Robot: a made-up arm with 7 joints. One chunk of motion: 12 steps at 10 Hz.
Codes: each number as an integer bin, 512 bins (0 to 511) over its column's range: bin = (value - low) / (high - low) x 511, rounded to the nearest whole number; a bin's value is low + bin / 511 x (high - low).
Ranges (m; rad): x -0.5..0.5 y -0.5..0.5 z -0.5..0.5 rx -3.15..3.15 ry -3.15..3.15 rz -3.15..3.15
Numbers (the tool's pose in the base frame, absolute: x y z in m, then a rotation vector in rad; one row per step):
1: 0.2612 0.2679 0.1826 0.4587 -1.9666 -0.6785
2: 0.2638 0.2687 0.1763 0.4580 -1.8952 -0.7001
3: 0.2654 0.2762 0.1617 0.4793 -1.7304 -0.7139
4: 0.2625 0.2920 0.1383 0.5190 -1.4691 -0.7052
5: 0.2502 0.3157 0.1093 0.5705 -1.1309 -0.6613
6: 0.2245 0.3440 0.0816 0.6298 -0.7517 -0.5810
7: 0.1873 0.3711 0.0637 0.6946 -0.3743 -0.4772
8: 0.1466 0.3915 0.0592 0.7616 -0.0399 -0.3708
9: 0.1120 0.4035 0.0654 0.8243 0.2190 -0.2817
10: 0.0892 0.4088 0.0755 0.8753 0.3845 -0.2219
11: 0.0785 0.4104 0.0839 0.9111 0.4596 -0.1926
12: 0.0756 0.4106 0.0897 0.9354 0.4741 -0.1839
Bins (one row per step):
1: 389 392 349 293 96 200
2: 390 393 346 293 102 199
3: 391 397 338 294 115 198
4: 390 405 326 298 136 198
5: 383 417 311 302 164 202
6: 370 431 297 307 195 208
7: 351 445 288 312 225 217
8: 330 456 286 317 252 225
9: 313 462 289 322 273 233
10: 301 464 294 326 287 238
11: 296 465 298 329 293 240
12: 294 465 301 331 294 241

